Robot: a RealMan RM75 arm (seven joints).
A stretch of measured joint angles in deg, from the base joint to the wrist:
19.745, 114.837, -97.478, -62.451, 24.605, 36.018, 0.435
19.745, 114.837, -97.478, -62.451, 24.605, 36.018, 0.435
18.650, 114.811, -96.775, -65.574, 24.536, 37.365, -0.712
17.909, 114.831, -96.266, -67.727, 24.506, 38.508, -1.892
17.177, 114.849, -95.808, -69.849, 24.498, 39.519, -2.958
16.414, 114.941, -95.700, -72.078, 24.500, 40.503, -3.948
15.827, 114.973, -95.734, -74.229, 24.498, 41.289, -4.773
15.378, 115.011, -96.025, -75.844, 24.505, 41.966, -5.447
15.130, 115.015, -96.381, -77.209, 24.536, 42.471, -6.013
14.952, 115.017, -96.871, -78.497, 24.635, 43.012, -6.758
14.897, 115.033, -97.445, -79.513, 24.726, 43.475, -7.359
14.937, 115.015, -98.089, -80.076, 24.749, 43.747, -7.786
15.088, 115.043, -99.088, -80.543, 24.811, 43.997, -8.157
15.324, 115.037, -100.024, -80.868, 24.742, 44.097, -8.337
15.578, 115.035, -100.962, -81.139, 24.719, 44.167, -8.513
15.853, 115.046, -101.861, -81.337, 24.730, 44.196, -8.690
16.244, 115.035, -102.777, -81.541, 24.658, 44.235, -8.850
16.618, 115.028, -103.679, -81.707, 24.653, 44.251, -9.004
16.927, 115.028, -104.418, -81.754, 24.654, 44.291, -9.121
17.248, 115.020, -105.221, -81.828, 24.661, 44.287, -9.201
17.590, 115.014, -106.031, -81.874, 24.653, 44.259, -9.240
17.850, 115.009, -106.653, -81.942, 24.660, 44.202, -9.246
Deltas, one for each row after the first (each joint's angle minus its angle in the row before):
0.000, 0.000, 0.000, 0.000, 0.000, 0.000, 0.000
-1.095, -0.026, 0.703, -3.123, -0.069, 1.347, -1.147
-0.741, 0.020, 0.509, -2.153, -0.030, 1.143, -1.180
-0.732, 0.018, 0.458, -2.122, -0.008, 1.011, -1.066
-0.763, 0.092, 0.108, -2.229, 0.002, 0.984, -0.990
-0.587, 0.032, -0.034, -2.151, -0.002, 0.786, -0.825
-0.449, 0.038, -0.291, -1.615, 0.007, 0.677, -0.674
-0.248, 0.004, -0.356, -1.365, 0.031, 0.505, -0.566
-0.178, 0.002, -0.490, -1.288, 0.099, 0.541, -0.745
-0.055, 0.016, -0.574, -1.016, 0.091, 0.463, -0.601
0.040, -0.018, -0.644, -0.563, 0.023, 0.272, -0.427
0.151, 0.028, -0.999, -0.467, 0.062, 0.250, -0.371
0.236, -0.006, -0.936, -0.325, -0.069, 0.100, -0.180
0.254, -0.002, -0.938, -0.271, -0.023, 0.070, -0.176
0.275, 0.011, -0.899, -0.198, 0.011, 0.029, -0.177
0.391, -0.011, -0.916, -0.204, -0.072, 0.039, -0.160
0.374, -0.007, -0.902, -0.166, -0.005, 0.016, -0.154
0.309, 0.000, -0.739, -0.047, 0.001, 0.040, -0.117
0.321, -0.008, -0.803, -0.074, 0.007, -0.004, -0.080
0.342, -0.006, -0.810, -0.046, -0.008, -0.028, -0.039
0.260, -0.005, -0.622, -0.068, 0.007, -0.057, -0.006

